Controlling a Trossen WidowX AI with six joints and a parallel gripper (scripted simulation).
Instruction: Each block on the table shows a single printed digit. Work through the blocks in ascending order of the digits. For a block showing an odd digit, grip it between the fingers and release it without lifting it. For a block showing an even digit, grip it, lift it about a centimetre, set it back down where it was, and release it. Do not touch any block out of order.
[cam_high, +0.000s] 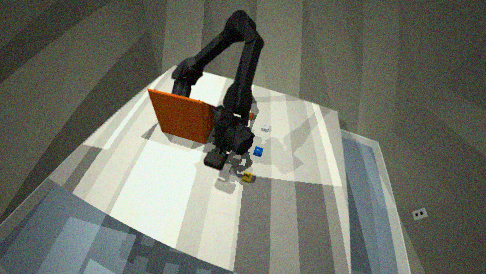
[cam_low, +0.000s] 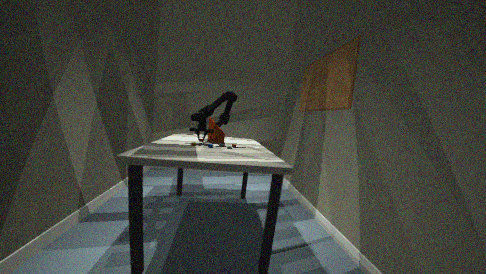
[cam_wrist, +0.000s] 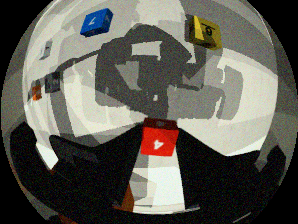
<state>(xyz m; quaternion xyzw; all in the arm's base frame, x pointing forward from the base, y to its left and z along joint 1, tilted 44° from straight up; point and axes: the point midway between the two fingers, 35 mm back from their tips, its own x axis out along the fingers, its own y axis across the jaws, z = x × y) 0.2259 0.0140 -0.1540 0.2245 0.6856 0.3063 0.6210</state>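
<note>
Now: gripper tip 11 cm short of the yellow block, 3 cm to the left of it and 1 cm above it. From my gripper tip the other things lie so: red block (1 cm behind); then blue block (11 cm ahead, 10 cm to the left, 1 cm below); then grey block (3 cm ahead, 18 cm to the left, 1 cm below).
</note>
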